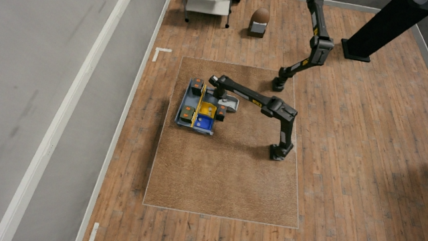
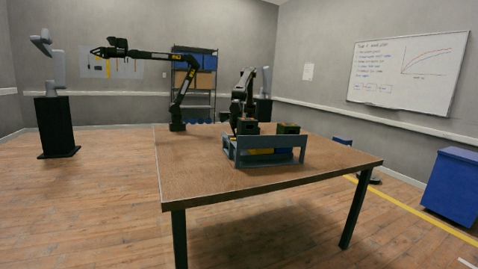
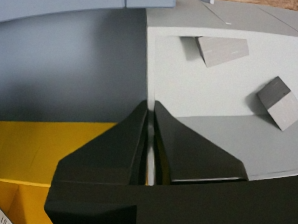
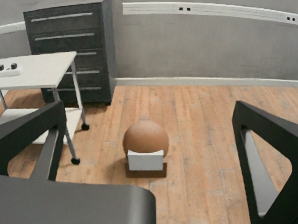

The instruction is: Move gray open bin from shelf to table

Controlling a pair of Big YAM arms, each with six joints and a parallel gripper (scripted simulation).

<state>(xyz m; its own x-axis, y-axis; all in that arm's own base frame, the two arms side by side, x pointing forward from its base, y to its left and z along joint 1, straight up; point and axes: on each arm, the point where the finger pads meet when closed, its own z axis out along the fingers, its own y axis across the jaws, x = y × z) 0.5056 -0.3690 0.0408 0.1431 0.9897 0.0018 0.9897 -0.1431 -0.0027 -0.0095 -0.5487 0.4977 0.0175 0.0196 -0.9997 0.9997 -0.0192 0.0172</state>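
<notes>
Right now my left hand is 80 mm past the gray open bin, 30 mm above it and 10 mm to the right of it. Also, from my left hand: blue-gray shelf 130 mm ahead, 100 mm to the left, 20 mm below; then yellow bin 100 mm to the left, 100 mm ahead, 40 mm below; then blue bin 210 mm to the left, 110 mm ahead, 40 mm below.
</notes>
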